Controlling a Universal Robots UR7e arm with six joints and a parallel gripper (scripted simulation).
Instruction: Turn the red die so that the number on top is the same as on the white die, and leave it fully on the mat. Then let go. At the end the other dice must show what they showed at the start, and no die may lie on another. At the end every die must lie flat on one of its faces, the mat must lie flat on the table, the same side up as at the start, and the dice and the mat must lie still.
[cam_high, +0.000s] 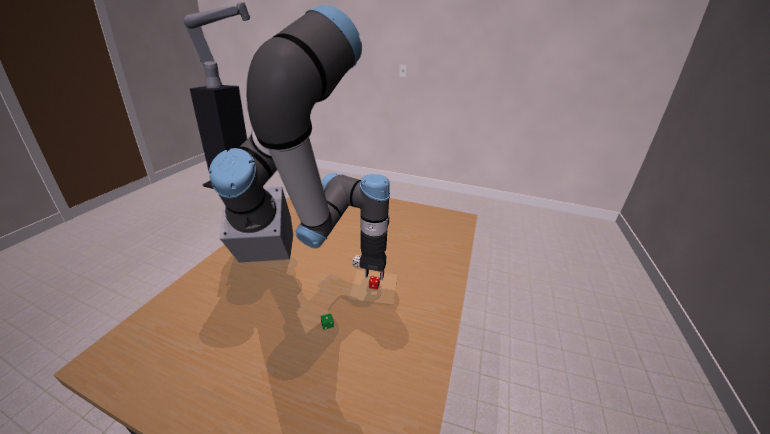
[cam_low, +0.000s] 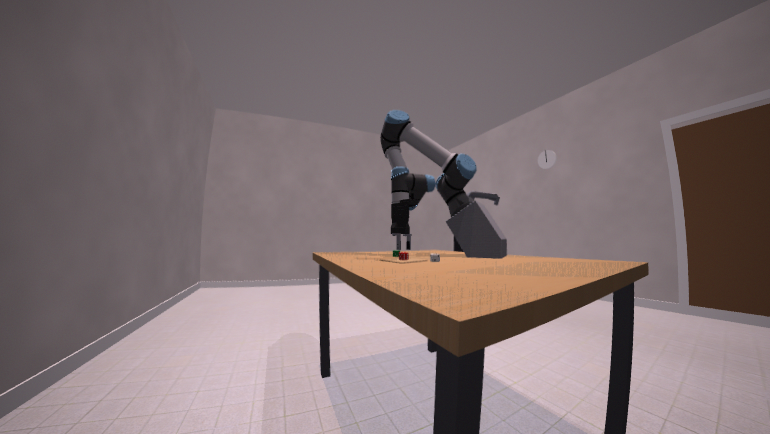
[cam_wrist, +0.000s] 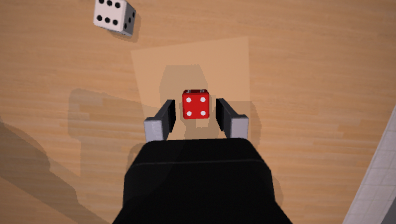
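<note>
Right now my hand is 4 cm above the red die. Also, from my hand: white die (9 cm behind, 8 cm to the left, 5 cm below); then green die (20 cm to the right, 6 cm behind, 5 cm below); then tan mat (6 cm below).
</note>
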